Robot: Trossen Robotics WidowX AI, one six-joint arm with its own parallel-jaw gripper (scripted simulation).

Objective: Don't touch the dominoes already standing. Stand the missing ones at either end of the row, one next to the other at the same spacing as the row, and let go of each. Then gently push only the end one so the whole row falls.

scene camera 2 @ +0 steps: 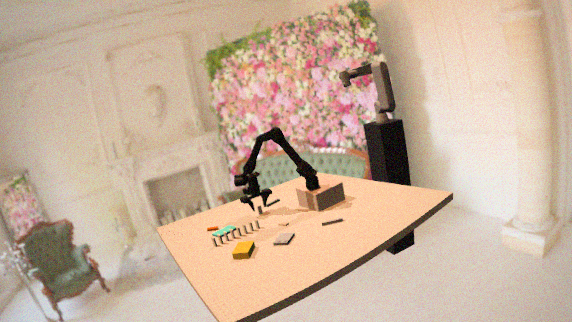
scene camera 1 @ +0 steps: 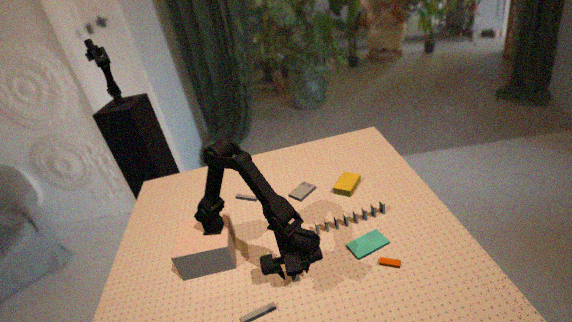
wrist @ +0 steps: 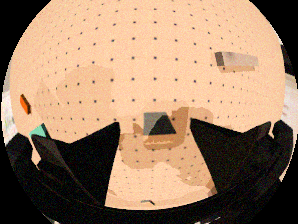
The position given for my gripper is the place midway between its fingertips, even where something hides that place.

Note:
My gripper [scene camera 1: 295, 275] is open, with nothing in its grasp. Also in view: a teal tile [scene camera 1: 374, 240].
My gripper shows as well in the wrist view [wrist: 156, 125].

